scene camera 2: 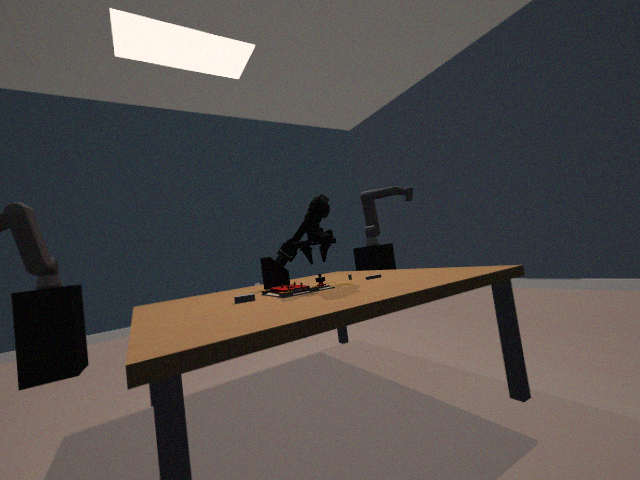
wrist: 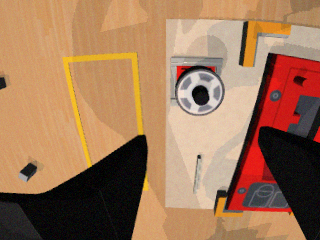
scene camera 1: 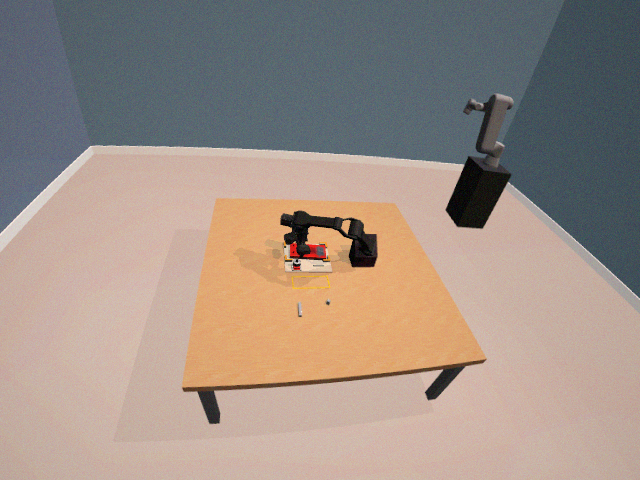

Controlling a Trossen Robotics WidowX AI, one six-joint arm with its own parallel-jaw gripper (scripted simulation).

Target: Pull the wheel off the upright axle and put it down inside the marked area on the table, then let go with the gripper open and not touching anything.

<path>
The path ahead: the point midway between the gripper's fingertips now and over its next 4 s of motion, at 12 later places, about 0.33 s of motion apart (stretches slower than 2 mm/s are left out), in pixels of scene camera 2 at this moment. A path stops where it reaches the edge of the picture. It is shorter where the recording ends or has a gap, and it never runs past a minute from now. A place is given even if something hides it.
The gripper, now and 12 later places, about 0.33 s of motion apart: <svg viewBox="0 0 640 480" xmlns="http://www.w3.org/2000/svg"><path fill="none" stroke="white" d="M318 263L318 264L320 278L320 279L320 279L320 278L320 278L319 274L319 273L319 272L319 271L319 268L319 264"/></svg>
</path>
